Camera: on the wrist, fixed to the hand. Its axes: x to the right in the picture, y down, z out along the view.
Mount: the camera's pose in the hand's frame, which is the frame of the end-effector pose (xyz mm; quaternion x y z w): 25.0 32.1 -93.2 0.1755 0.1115 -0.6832 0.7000
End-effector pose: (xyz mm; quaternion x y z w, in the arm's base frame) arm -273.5 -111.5 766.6 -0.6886 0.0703 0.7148 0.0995
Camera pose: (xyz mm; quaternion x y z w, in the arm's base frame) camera -191.5 -163.7 736.6 -0.5923 -0.2847 0.3433 0.6710
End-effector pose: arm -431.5 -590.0 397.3 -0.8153 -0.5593 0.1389 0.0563
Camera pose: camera -367.4 -572.7 474.3 -0.1942 -0.9179 0.0660 0.3398
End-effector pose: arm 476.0 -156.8 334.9 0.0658 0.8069 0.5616 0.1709
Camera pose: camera 417.3 -220.1 388.6 -0.5378 0.7274 0.1421 0.4018
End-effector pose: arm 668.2 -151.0 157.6 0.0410 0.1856 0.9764 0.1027
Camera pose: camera 626.8 -207.8 84.1 -0.1889 0.3407 0.5853 0.7111
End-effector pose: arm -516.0 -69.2 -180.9 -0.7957 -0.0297 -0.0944 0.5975
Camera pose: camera -497.0 -169.1 -181.6 -0.4213 -0.5144 -0.5578 0.4967
